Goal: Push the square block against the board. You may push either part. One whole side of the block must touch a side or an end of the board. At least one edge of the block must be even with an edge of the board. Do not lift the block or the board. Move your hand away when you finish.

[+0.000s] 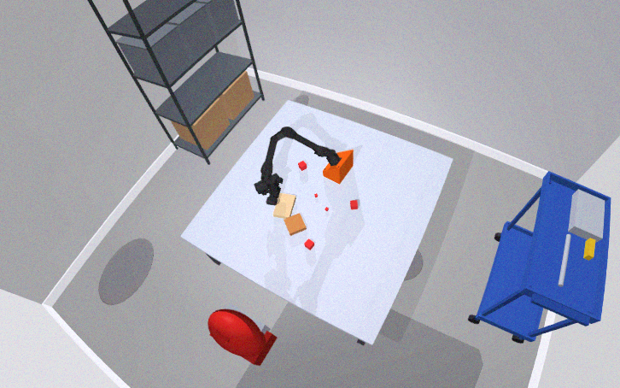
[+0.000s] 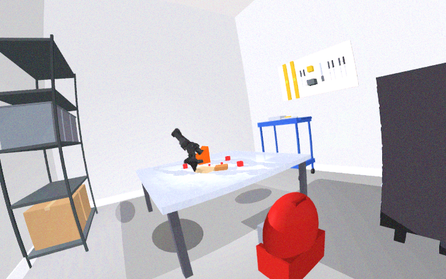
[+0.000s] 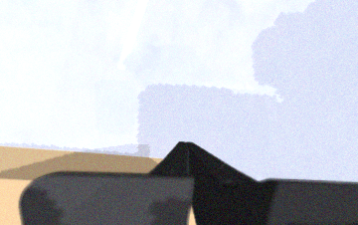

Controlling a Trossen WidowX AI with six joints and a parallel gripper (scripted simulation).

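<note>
The tan board lies 80 mm to the left of my gripper tip and 20 mm ahead of it. From my gripper tip the other things lie so: square block 210 mm to the left, 80 mm ahead.
</note>
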